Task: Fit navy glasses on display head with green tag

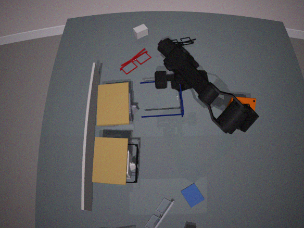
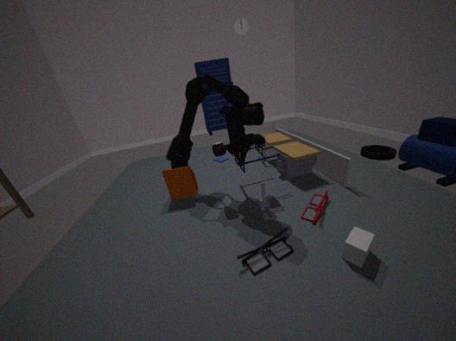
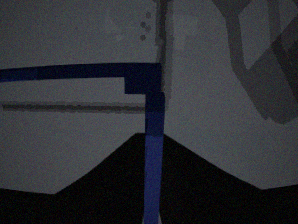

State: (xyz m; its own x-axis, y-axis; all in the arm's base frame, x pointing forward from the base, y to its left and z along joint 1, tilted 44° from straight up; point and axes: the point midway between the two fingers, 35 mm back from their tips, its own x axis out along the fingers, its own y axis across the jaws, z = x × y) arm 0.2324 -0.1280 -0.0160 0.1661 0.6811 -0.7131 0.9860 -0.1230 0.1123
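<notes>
Now: the white peg 30 mm ahead of my gripper tip, 130 mm to the right of it and 80 mm below it. From my gripper tip the other things lie so: blue pad 20 mm behind, 390 mm to the left, 100 mm below; white wall 360 mm ahead, 130 mm to the left, 50 mm below.
</notes>
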